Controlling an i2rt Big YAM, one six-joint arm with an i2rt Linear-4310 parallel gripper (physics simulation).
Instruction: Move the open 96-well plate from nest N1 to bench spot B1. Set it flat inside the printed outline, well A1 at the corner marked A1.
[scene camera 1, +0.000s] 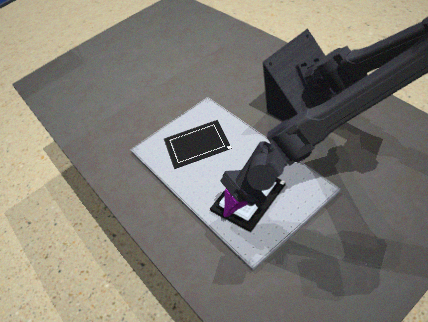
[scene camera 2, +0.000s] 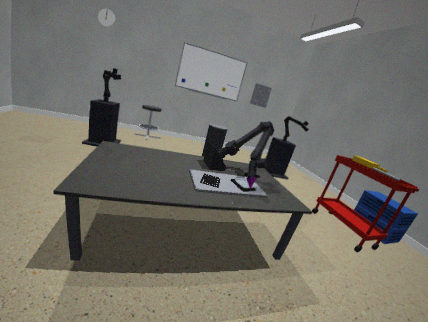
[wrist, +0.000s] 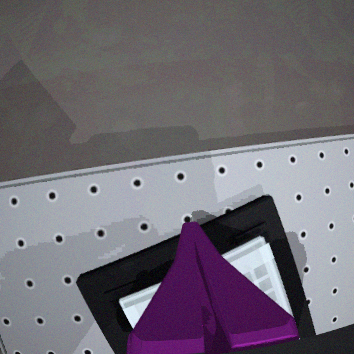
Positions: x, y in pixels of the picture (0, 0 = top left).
Labels:
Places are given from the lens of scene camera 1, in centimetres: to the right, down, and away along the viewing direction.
my gripper (scene camera 1: 225, 216): 3, 13, 96
black nest pad (scene camera 1: 272, 195): 14, 8, 100

